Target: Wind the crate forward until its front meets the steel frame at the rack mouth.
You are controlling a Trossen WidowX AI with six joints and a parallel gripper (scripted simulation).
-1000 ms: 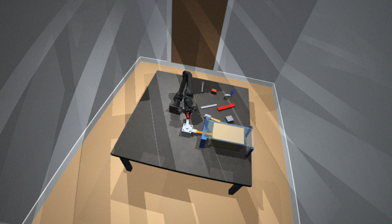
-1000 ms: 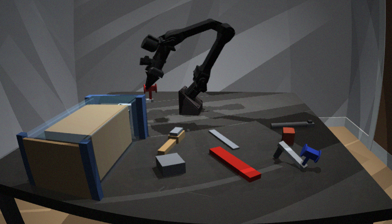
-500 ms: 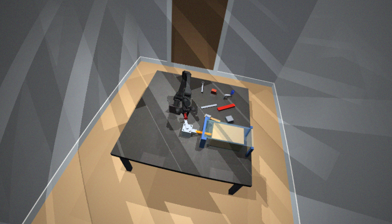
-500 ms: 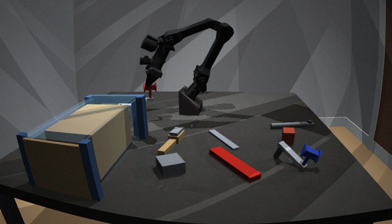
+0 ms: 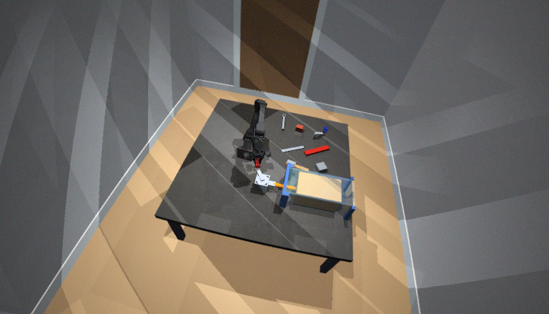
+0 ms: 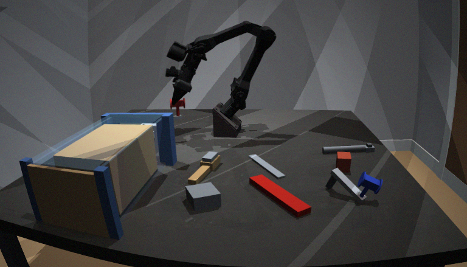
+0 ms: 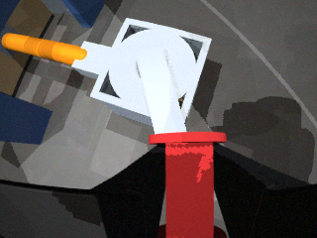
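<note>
The grey winch is 30 mm ahead of my gripper tip, 80 mm to the right of it and 120 mm below it. The rest, counted from my gripper tip: red spool-shaped grip 20 mm to the left, 10 mm below; then wooden-handled tool 300 mm ahead, 140 mm to the left, 130 mm below; then grey strip 270 mm ahead, 330 mm to the left, 150 mm below.
</note>
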